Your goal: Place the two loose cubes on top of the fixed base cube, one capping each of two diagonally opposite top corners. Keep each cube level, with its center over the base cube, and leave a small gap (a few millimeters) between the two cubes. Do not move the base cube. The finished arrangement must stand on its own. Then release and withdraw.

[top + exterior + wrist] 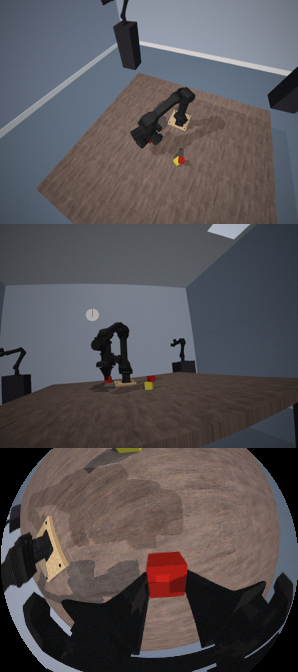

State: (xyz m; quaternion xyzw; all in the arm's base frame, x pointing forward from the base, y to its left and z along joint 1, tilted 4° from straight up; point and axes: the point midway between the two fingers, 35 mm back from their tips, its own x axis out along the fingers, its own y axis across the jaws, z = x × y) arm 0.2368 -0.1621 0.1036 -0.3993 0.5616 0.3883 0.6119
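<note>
The yellow cube lies 220 mm to the left of my gripper tip, 60 mm below it and 50 mm ahead of it.
</note>
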